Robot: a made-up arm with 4 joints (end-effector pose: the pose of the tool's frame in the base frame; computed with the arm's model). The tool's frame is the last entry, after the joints.
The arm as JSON. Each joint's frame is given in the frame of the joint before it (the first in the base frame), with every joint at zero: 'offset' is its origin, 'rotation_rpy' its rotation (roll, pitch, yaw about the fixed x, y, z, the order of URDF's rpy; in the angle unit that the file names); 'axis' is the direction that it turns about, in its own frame. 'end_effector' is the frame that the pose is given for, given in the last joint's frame.
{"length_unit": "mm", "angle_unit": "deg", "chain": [
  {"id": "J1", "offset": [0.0, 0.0, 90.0], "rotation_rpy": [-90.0, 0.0, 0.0], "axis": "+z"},
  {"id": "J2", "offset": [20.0, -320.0, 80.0], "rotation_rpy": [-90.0, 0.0, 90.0], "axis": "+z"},
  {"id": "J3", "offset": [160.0, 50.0, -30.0], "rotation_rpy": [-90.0, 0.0, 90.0], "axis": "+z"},
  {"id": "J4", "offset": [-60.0, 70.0, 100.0], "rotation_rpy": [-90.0, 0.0, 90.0], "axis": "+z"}
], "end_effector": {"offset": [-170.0, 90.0, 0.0], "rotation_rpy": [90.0, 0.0, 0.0]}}
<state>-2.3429 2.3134 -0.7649 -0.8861</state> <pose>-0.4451 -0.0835 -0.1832 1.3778 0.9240 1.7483</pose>
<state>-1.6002 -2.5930 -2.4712 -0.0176</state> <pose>-0.4365 0.1904 0.2416 0.8944 1.2449 0.1004</pose>
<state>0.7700 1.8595 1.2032 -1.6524</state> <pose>0.2182 -0.1709 0.2340 0.1923 0.4554 1.6827</pose>
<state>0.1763 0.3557 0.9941 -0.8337</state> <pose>0.0272 -0.0044 0.1751 0.1919 -0.4207 1.0251</pose>
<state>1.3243 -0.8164 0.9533 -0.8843</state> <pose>0.1576 0.2684 0.1095 1.1322 0.0005 -0.2660</pose>
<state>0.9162 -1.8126 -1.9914 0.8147</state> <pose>0.3666 0.0715 0.1816 -1.0732 -1.8279 1.4399</pose>
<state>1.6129 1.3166 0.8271 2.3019</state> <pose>0.2741 0.2218 -0.0063 1.5343 -1.3978 -0.2660</pose>
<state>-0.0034 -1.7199 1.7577 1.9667</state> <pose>-0.0197 -0.0487 0.3810 -0.3350 0.0484 1.5066</pose>
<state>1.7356 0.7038 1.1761 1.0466</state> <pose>0.4261 0.0213 0.0609 0.2867 -2.4465 -1.7892</pose>
